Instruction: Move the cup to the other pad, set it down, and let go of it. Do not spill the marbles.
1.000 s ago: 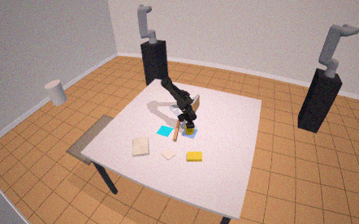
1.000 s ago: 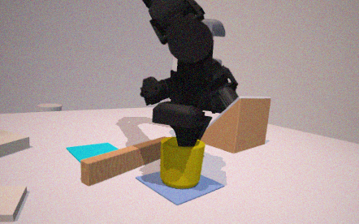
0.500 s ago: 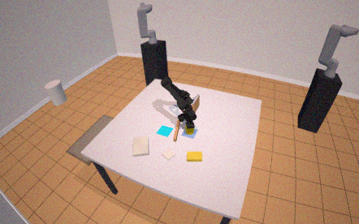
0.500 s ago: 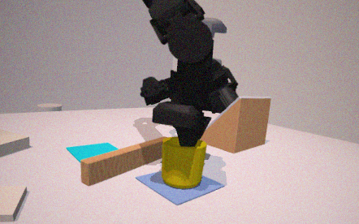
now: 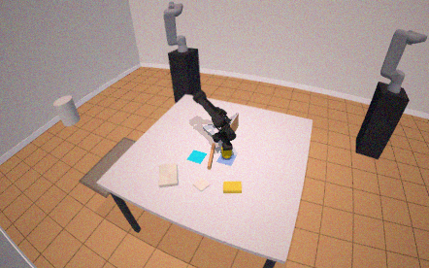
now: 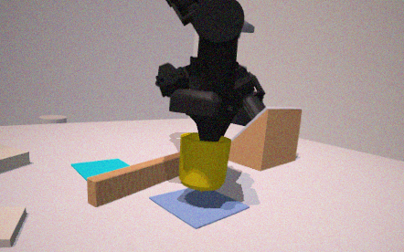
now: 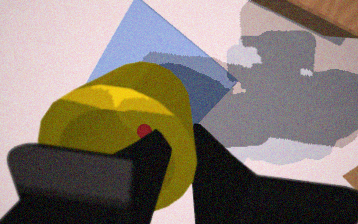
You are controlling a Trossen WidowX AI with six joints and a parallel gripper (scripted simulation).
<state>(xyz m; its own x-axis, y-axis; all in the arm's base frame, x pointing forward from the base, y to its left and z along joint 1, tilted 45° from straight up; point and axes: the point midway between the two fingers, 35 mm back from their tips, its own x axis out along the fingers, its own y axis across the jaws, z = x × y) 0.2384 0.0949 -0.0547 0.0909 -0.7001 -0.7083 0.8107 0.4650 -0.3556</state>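
The cyan pad is 10 cm ahead of my gripper tip, 18 cm to the right of it and 7 cm below it. From my gripper tip the other things lie so: yellow cup: 2 cm ahead, 2 cm to the left; yellow block: 24 cm ahead, 17 cm to the left, 5 cm below; wooden bar: 6 cm ahead, 8 cm to the right, 6 cm below.
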